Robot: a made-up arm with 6 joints. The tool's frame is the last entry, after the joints.
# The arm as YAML. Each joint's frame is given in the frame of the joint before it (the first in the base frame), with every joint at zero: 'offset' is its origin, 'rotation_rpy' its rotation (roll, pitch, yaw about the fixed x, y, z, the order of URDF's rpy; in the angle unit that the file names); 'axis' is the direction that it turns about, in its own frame. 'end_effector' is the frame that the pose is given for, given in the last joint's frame.
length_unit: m
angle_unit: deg
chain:
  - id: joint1
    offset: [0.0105, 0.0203, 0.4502]
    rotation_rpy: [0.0, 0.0, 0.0]
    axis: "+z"
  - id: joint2
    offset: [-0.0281, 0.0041, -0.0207]
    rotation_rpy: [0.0, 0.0, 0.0]
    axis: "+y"
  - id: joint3
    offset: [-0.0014, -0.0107, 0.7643]
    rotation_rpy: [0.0, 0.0, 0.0]
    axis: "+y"
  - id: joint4
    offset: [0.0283, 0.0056, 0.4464]
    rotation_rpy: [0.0, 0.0, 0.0]
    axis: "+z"
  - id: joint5
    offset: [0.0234, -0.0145, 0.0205]
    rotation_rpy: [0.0, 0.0, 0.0]
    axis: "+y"
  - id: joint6
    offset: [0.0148, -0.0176, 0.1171]
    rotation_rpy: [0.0, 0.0, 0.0]
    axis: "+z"
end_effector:
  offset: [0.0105, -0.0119, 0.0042]
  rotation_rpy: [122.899, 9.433, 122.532]
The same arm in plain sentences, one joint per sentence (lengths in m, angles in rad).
The arm has six revolute joints in a row. What follows holds with every joint at zero, and every direction is one of the base frame's. Joint 1 sits 0.0105 m along +x and 0.0203 m along +y and 0.4502 m along +z from the base frame's origin and rotates about +z. Joint 2 sits 0.0281 m along -x and 0.0041 m along +y and 0.0207 m along -z from joint 1 and rotates about +y. Joint 3 sits 0.0014 m along -x and 0.0107 m along -y and 0.7643 m along +z from joint 2 and rotates about +y. Joint 4 sits 0.0283 m along +x and 0.0056 m along +y and 0.4464 m along +z from joint 3 and rotates about +z. Joint 5 sits 0.0234 m along +x and 0.0145 m along -y and 0.0205 m along +z from joint 4 and rotates about +y. Joint 6 sits 0.0148 m along +x and 0.0176 m along -y and 0.1171 m along +z from joint 5 and rotates about +z. The tool frame, which is the frame that the pose is given for, sits 0.0105 m along +x and 0.0119 m along -y and 0.0042 m along +z from joint 6; its axes are the base frame's turned by roll 2.145, pitch 0.1646 and yaw 2.1386 rad (as in URDF: about the fixed x, then y, then z).
